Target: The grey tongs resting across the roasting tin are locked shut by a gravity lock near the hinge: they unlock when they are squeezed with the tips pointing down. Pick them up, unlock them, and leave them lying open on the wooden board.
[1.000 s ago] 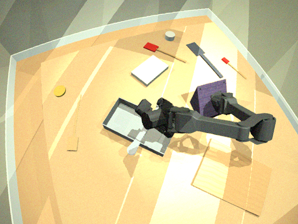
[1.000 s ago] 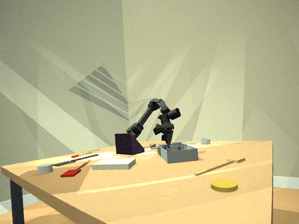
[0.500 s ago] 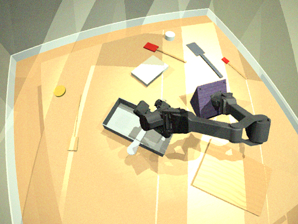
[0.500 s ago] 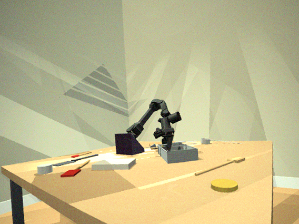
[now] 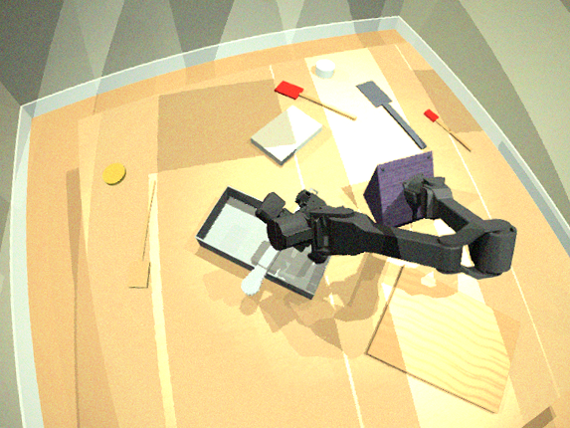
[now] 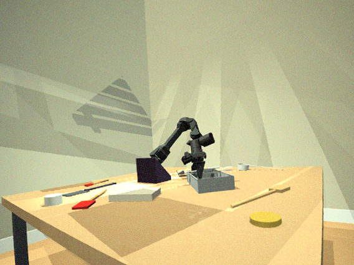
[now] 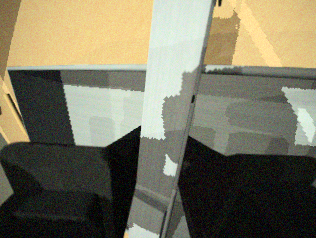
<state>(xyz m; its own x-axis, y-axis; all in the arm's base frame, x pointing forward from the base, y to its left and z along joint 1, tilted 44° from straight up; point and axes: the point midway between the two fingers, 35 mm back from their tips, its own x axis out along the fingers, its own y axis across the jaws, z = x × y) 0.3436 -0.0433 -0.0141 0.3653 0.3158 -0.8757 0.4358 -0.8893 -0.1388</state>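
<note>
Now: the grey roasting tin 3 cm ahead of my gripper tip. Also, from my gripper tip: white slab 28 cm to the right, 16 cm behind, 2 cm below; then yellow disc 38 cm to the right, 35 cm ahead, 2 cm below; then wooden board 42 cm to the left, 26 cm behind, 2 cm below.
</note>
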